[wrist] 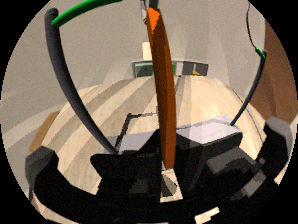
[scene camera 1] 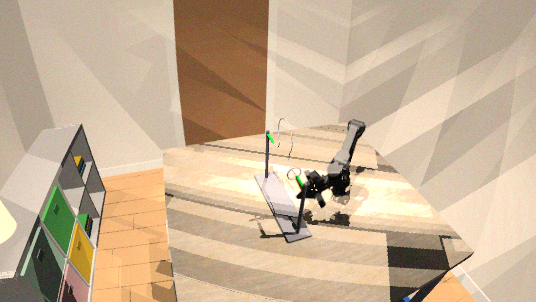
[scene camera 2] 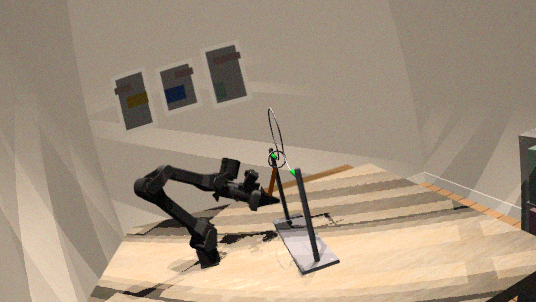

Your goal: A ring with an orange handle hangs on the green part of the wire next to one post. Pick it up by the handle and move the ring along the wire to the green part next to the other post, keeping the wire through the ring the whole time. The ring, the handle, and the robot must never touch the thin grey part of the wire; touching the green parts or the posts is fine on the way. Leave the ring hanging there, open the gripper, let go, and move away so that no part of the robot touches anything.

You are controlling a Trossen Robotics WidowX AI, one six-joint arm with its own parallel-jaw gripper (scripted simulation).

Labels:
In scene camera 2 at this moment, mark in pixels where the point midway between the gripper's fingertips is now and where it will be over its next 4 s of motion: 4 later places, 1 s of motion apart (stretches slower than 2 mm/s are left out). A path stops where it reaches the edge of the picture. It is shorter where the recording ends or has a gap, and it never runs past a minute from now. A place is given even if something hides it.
My gripper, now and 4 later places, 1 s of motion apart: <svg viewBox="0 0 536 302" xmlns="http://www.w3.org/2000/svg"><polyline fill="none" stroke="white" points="279,201 277,198 278,201 266,201 252,197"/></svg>

